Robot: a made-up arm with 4 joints. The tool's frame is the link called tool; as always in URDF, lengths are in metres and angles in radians.
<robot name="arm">
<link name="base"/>
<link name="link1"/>
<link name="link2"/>
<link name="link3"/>
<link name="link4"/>
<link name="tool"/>
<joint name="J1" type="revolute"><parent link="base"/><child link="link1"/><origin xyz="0 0 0.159" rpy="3.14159 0 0"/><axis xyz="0 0 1"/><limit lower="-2.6" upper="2.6" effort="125" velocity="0.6"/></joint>
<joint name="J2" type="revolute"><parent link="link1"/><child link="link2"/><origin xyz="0.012 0.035 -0.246" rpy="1.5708 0 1.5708"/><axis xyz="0 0 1"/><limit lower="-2.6" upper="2.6" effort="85" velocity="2.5"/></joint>
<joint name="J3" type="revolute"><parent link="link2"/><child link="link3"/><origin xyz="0.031 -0.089 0.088" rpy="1.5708 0 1.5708"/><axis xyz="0 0 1"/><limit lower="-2.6" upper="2.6" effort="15" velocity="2.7"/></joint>
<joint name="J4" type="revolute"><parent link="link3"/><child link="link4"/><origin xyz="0.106 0.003 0.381" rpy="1.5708 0 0"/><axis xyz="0 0 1"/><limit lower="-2.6" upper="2.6" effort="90" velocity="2.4"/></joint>
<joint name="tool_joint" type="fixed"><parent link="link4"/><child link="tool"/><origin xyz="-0.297 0.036 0.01" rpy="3.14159 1.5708 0"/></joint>
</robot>
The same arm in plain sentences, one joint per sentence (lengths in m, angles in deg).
The arm has four revolute joints in a row. What follows holds with every joint at zero, and every direction is one of the base frame's.
The first joint sits 0.159 m along +z from the base frame's origin and turns about -z, from -148.97 to 148.97 deg.
The second joint sits 0.012 m along +x and 0.035 m along -y and 0.246 m along +z from the first joint and turns about +x, from -148.97 to 148.97 deg.
The third joint sits 0.088 m along +x and 0.031 m along -y and 0.089 m along +z from the second joint and turns about -y, from -148.97 to 148.97 deg.
The fourth joint sits 0.003 m along +x and 0.381 m along -y and 0.106 m along -z from the third joint and turns about -x, from -148.97 to 148.97 deg.
The tool frame, which is the frame that the pose is given for, sits 0.01 m along -x and 0.036 m along -y and 0.297 m along +z from the fourth joint; its axes are the base frame's turned by roll 0, pitch 0 and yaw 0 deg (as in URDF: about the fixed x, then y, then z).

